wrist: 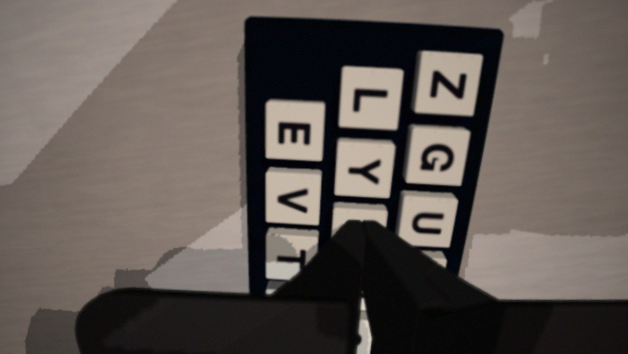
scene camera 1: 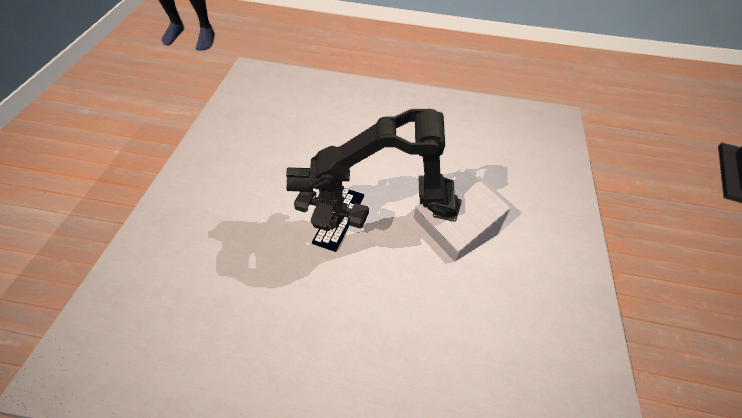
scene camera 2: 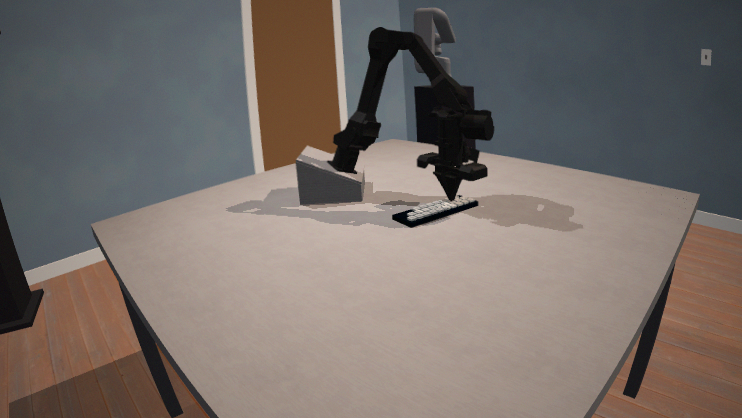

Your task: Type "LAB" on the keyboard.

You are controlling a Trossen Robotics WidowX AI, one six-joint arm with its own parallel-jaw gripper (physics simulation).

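Places are measured from the arm's base along level axes (x back, y left, z down), in centimetres.
Where they show: gripper, fingertip midpoint: (wrist: pixel 360 234) (scene camera 2: pixel 451 200); arm's base, origin of the base link: (scene camera 1: pixel 447 208) (scene camera 2: pixel 341 167).
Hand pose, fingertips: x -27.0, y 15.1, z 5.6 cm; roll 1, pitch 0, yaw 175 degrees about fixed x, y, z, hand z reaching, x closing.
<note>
Each offset is from my fingertips to the top centre of the thing. Level surfaces: height alone.
A dark blue keyboard @(dx -0.2, dy -4.6, dz +0.2 cm) (scene camera 1: pixel 328 237) (scene camera 2: pixel 441 209) (wrist: pixel 295 55) with white letter keys lies on the table. My gripper (scene camera 2: pixel 452 199) (wrist: pixel 360 234) is shut with nothing between its fingers and points down. Its tips are at the B key @(dx +0.0, dy -0.1, dz +0.2 cm) (wrist: pixel 352 213), beside the Y key @(dx +0.1, dy +1.9, dz +0.2 cm) (wrist: pixel 365 169) in the middle row; they cover its letter, and I cannot tell whether it is pressed. The L key @(dx +0.3, dy +3.9, dz +0.2 cm) (wrist: pixel 370 98) stands at the end of that row. The gripper body hides the middle of the keyboard in scene camera 1. The A key cannot be made out.
The arm stands on a grey wedge-shaped base (scene camera 1: pixel 469 218) (scene camera 2: pixel 329 184) on the table @(dz +1.8 cm) (scene camera 1: pixel 363 332) (scene camera 2: pixel 363 306). In the wrist view, keys E @(dx +2.2, dy +2.8, dz +0.2 cm) (wrist: pixel 295 131), V @(dx +2.1, dy +0.8, dz +0.2 cm) (wrist: pixel 293 196) and T @(dx +2.0, dy -1.2, dz +0.2 cm) (wrist: pixel 280 270) are on the left, and Z @(dx -1.7, dy +4.5, dz +0.2 cm) (wrist: pixel 448 84), G @(dx -1.8, dy +2.5, dz +0.2 cm) (wrist: pixel 437 156) and U @(dx -2.0, dy +0.5, dz +0.2 cm) (wrist: pixel 428 220) on the right.
</note>
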